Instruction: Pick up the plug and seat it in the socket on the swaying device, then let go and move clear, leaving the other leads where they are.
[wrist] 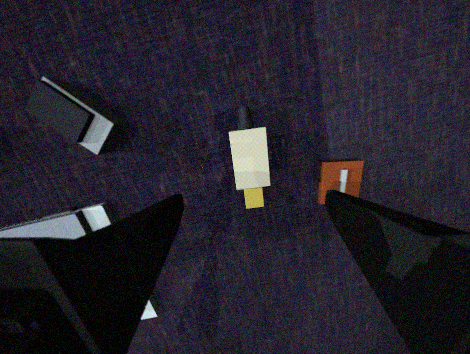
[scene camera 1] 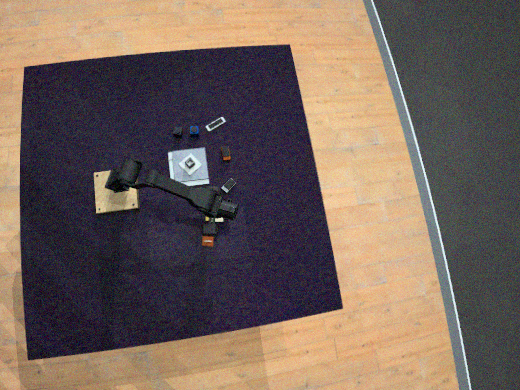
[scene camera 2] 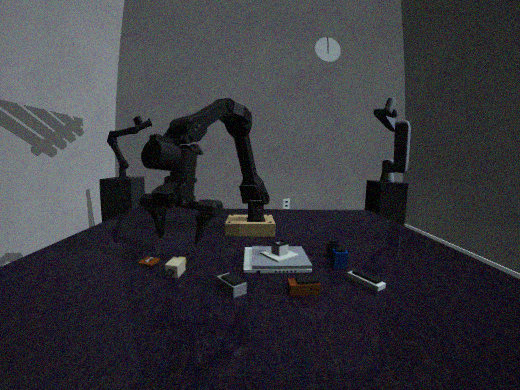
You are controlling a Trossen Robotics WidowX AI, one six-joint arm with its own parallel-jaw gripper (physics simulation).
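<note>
The plug, a cream block (scene camera 1: 219, 220) (scene camera 2: 175, 267) (wrist: 251, 157) with a yellow tip and a dark stub at its other end, lies on the dark mat. My gripper (scene camera 2: 179, 240) (wrist: 253, 198) is open and empty above the mat. In the wrist view the plug lies between the lines of the two fingers, its yellow tip toward the gripper; in scene camera 1 the arm partly covers it. The socket, a small grey box (scene camera 1: 190, 163) (scene camera 2: 280, 248), stands on a white diamond-shaped plate on the device's flat grey platform (scene camera 1: 200, 154) (scene camera 2: 298, 262). The socket does not show in the wrist view.
An orange tile (scene camera 1: 208, 241) (scene camera 2: 149, 261) (wrist: 331, 175) with a white bar lies beside the plug. A grey-and-black block (scene camera 1: 228, 185) (scene camera 2: 233, 285) (wrist: 62, 110), an orange block (scene camera 1: 226, 153) (scene camera 2: 304, 287), a white bar (scene camera 2: 366, 281) and a blue block (scene camera 1: 194, 131) (scene camera 2: 340, 258) lie around the device.
</note>
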